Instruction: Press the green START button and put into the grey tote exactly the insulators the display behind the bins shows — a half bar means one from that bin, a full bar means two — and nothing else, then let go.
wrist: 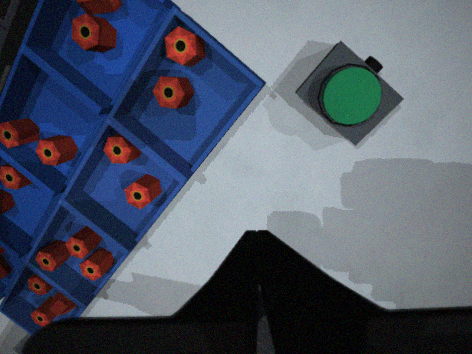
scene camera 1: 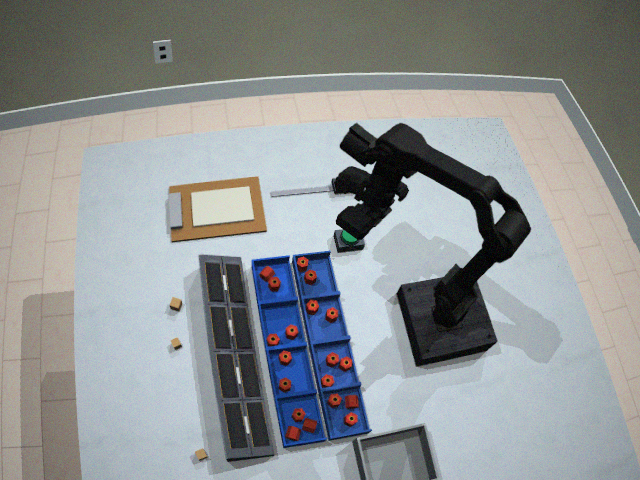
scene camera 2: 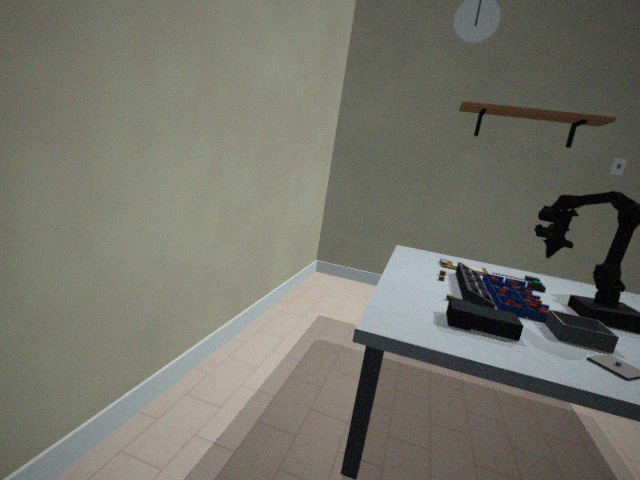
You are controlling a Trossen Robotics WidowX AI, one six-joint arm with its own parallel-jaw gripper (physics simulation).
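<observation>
My gripper (scene camera 1: pixel 360 233) (scene camera 2: pixel 549 254) (wrist: pixel 256 241) is shut and empty, high above the table. In the wrist view the green START button (scene camera 1: pixel 349 236) (scene camera 2: pixel 537 284) (wrist: pixel 352 95) lies beyond the fingertips to the right, apart from them; the gripper partly covers it in scene camera 1. Red hexagonal insulators (scene camera 1: pixel 273 283) (wrist: pixel 180 45) lie in blue bins (scene camera 1: pixel 278 312) (wrist: pixel 215 112), set in two columns of four, some insulators on their sides. The grey-framed display (scene camera 1: pixel 250 454) behind the bins has dark cells with no lit bars visible. The grey tote (scene camera 1: pixel 391 434) (scene camera 2: pixel 581 338) is partly cut off in scene camera 1; no insulator shows in its visible part.
A clipboard (scene camera 1: pixel 222 206) and a thin grey bar (scene camera 1: pixel 302 191) lie beyond the bins and display. Small wooden cubes (scene camera 1: pixel 175 303) lie left of the display. A long black box (scene camera 2: pixel 483 320) stands near the display's near end. A flat plate (scene camera 2: pixel 610 364) lies near the tote.
</observation>
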